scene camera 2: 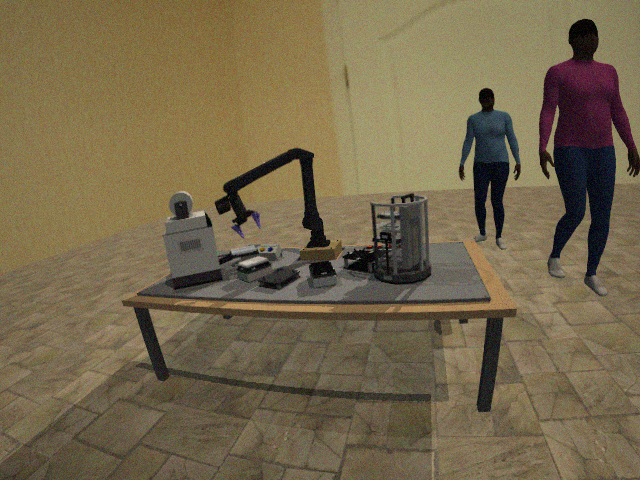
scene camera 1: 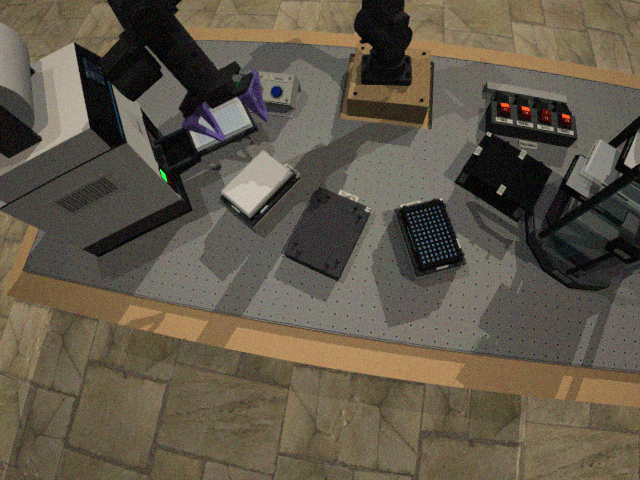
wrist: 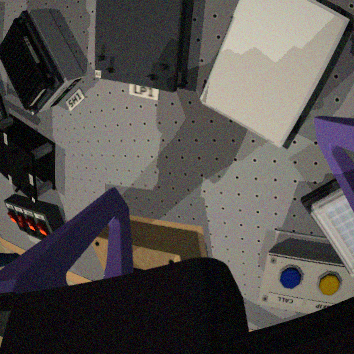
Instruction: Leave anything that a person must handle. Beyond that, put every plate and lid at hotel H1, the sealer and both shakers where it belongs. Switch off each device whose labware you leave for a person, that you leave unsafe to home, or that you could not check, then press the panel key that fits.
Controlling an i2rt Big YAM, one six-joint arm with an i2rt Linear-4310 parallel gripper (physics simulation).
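Frame: origin at the arm's base, x ahead, y left, z up, level; centimetres.
Seen in the pictures: gripper, fingertip midpoint: (scene camera 2: 251, 233) (scene camera 1: 244, 129) (wrist: 216, 163); arm's base, origin of the base link: (scene camera 2: 318, 245) (scene camera 1: 385, 72).
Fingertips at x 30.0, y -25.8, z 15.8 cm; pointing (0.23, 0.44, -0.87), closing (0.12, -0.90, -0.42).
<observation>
Pixels of each thing's top centre, then the offset from my fingertips to it. "pt": a spot on its surface instead.
- pale plate, middle of its top: (scene camera 1: 217, 121) (scene camera 2: 243, 248) dx -9.6, dy -10.4, dz -10.0 cm
- sealer, middle of its top: (scene camera 2: 182, 191) dx +3.7, dy -33.0, dz +24.8 cm
- White-topped labware, middle of its top: (wrist: 268, 60) (scene camera 1: 255, 180) (scene camera 2: 252, 260) dx +3.2, dy -0.5, dz -12.6 cm
- black plate with blue wells, middle of its top: (wrist: 18, 65) (scene camera 1: 432, 233) (scene camera 2: 321, 266) dx +12.0, dy +34.5, dz -13.9 cm
- shaker SH1, surface spot: (wrist: 65, 45) pt dx +12.4, dy +29.4, dz -20.0 cm
- Hotel H1, surface spot: (scene camera 1: 568, 281) pt dx +19.1, dy +63.9, dz -18.4 cm
- pale labware, middle of its top: (scene camera 1: 623, 173) (scene camera 2: 389, 225) dx +4.8, dy +64.7, dz +0.4 cm
- switch box, middle of its top: (wrist: 28, 234) (scene camera 1: 536, 101) (scene camera 2: 384, 243) dx -23.5, dy +61.8, dz -15.5 cm
- key panel, middle of its top: (wrist: 341, 310) (scene camera 1: 247, 75) (scene camera 2: 259, 245) dx -24.9, dy -6.8, dz -12.4 cm
- dark pad LP1, middle of its top: (wrist: 127, 18) (scene camera 1: 327, 228) (scene camera 2: 278, 273) dx +11.1, dy +14.4, dz -16.8 cm
- black nest, middle of its top: (wrist: 3, 165) (scene camera 1: 511, 165) (scene camera 2: 363, 251) dx -3.6, dy +51.8, dz -13.2 cm
My gripper (scene camera 1: 244, 129) (scene camera 2: 251, 232) (wrist: 216, 163) is open and empty, above a pale plate (scene camera 1: 232, 119) (wrist: 336, 220) at the sealer's carriage. The sealer (scene camera 1: 103, 173) (scene camera 2: 191, 258) stands left with a green light. White-topped labware (scene camera 1: 255, 180) (scene camera 2: 253, 262) (wrist: 277, 60) sits on a dark base beside it. A black plate with blue wells (scene camera 1: 433, 235) is on shaker SH1 (scene camera 2: 323, 280) (wrist: 65, 45). Hotel H1 (scene camera 1: 568, 281) (scene camera 2: 403, 277) stands right, holding pale labware (scene camera 1: 602, 160). The switch box (scene camera 1: 532, 128) (wrist: 50, 215) has three bright rockers and a darker third. The key panel (scene camera 1: 286, 80) (wrist: 305, 295) shows blue and yellow keys in the wrist view; the arm partly hides it.
The dark pad LP1 (scene camera 1: 328, 232) (scene camera 2: 279, 277) (wrist: 140, 40) lies mid-table. A black nest (scene camera 1: 504, 175) (scene camera 2: 359, 259) (wrist: 42, 165) stands between the switch box and hotel. The arm's wooden base (scene camera 1: 387, 108) (scene camera 2: 320, 252) is at the back edge. Two people (scene camera 2: 490, 136) (scene camera 2: 586, 108) are beyond the table.
</observation>
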